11 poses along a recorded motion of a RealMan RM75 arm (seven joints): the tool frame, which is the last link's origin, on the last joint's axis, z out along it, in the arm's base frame.
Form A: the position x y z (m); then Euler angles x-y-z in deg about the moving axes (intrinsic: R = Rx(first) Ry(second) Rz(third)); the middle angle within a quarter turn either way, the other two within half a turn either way.
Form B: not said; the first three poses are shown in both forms.
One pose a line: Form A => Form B
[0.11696 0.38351 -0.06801 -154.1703 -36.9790 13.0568] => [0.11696 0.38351 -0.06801 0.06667 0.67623 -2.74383]
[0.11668 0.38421 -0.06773 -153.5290 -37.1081 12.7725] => [0.11668 0.38421 -0.06773 0.08257 0.67545 -2.72567]
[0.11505 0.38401 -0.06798 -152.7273 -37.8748 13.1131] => [0.11505 0.38401 -0.06798 0.09381 0.68855 -2.71076]
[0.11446 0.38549 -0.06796 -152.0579 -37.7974 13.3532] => [0.11446 0.38549 -0.06796 0.09774 0.68802 -2.69898]
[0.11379 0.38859 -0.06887 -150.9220 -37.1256 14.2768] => [0.11379 0.38859 -0.06887 0.08874 0.68291 -2.68660]
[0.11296 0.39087 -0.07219 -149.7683 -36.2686 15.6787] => [0.11296 0.39087 -0.07219 0.06853 0.67919 -2.67985]
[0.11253 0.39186 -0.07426 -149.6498 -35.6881 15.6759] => [0.11253 0.39186 -0.07426 0.06467 0.67030 -2.67792]
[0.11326 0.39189 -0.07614 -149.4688 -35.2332 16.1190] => [0.11326 0.39189 -0.07614 0.05399 0.66674 -2.67989]
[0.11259 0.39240 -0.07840 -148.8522 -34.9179 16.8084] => [0.11259 0.39240 -0.07840 0.04576 0.66687 -2.67498]
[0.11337 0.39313 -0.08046 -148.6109 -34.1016 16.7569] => [0.11337 0.39313 -0.08046 0.04223 0.65411 -2.66970]
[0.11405 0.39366 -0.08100 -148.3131 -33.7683 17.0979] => [0.11405 0.39366 -0.08100 0.03634 0.65166 -2.66746]
